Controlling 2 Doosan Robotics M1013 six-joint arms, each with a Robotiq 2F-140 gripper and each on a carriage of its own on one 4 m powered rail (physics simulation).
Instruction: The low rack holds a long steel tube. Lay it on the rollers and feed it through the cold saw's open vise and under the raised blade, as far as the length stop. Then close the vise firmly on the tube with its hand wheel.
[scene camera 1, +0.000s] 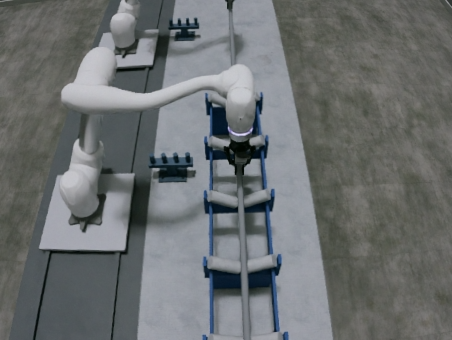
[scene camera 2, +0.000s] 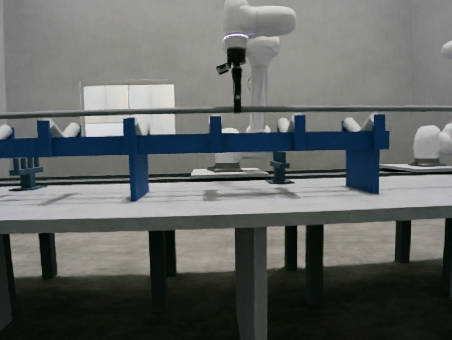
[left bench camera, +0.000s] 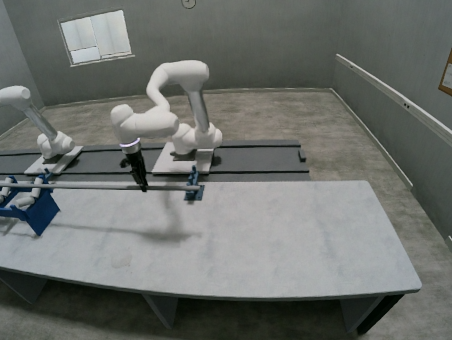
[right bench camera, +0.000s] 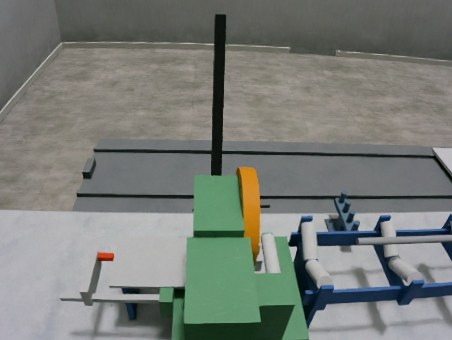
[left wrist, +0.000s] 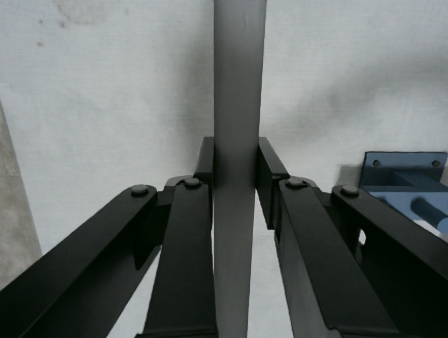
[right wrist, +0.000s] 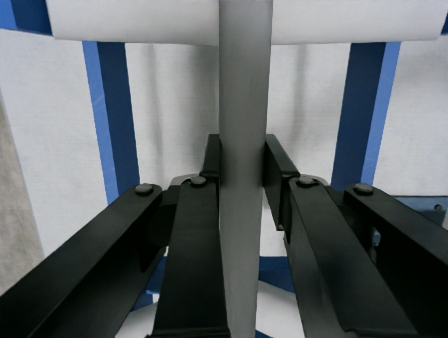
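The long grey steel tube (scene camera 1: 243, 240) (scene camera 2: 170, 111) (left bench camera: 90, 185) (right bench camera: 400, 240) (left wrist: 237, 75) (right wrist: 245, 90) runs level along the V rollers (scene camera 1: 223, 199) (right bench camera: 309, 240), seemingly slightly above them. Its saw-side end lies between the first and second roller pairs, short of the green cold saw (right bench camera: 220, 280). My left gripper (scene camera 1: 230, 6) (left bench camera: 144, 189) (left wrist: 234, 156) is shut on the tube near its other end, beyond the roller frame. My right gripper (scene camera 1: 240, 170) (scene camera 2: 237, 109) (right wrist: 240, 154) is shut on it over the roller frame. The hand wheel's red handle (right bench camera: 105, 257) shows; the vise jaws are mostly hidden.
The low rack's peg stands (scene camera 1: 172, 162) (scene camera 1: 185, 25) (right bench camera: 350, 227) stand beside the roller line, toward the rail. The blue roller frame (scene camera 2: 175, 143) has upright side posts. The saw carries an orange blade guard (right bench camera: 250, 210) and a tall black lever (right bench camera: 218, 95).
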